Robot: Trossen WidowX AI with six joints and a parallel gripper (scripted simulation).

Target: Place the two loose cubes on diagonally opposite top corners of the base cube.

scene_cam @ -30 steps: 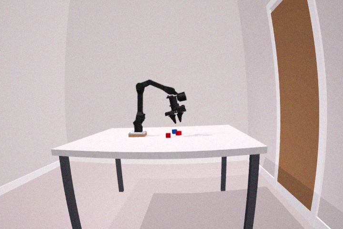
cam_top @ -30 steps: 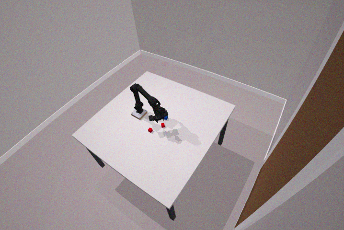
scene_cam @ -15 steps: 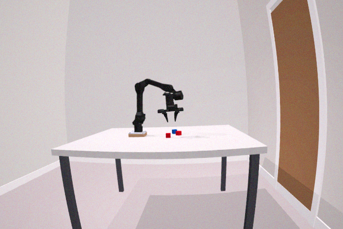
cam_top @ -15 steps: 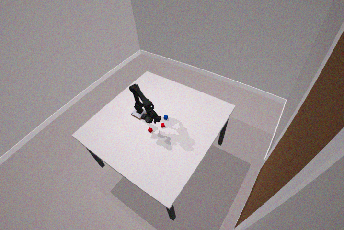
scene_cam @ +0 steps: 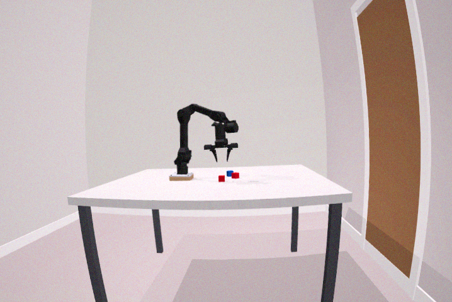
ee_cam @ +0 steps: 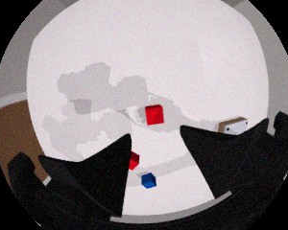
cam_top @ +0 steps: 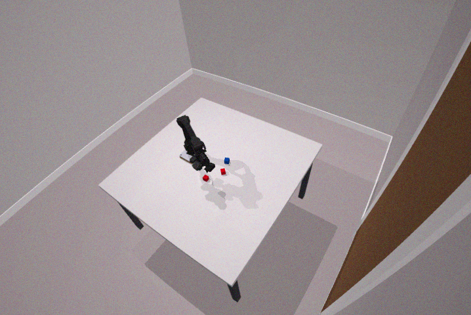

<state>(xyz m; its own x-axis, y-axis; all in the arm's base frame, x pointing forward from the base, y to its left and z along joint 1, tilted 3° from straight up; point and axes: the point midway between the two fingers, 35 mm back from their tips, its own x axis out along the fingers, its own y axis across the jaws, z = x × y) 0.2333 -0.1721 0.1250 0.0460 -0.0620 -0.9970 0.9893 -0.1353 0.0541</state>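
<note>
Now: gripper tip 22 cm to the right of the blue cube, 9 cm above it and 6 cm short of it.
</note>
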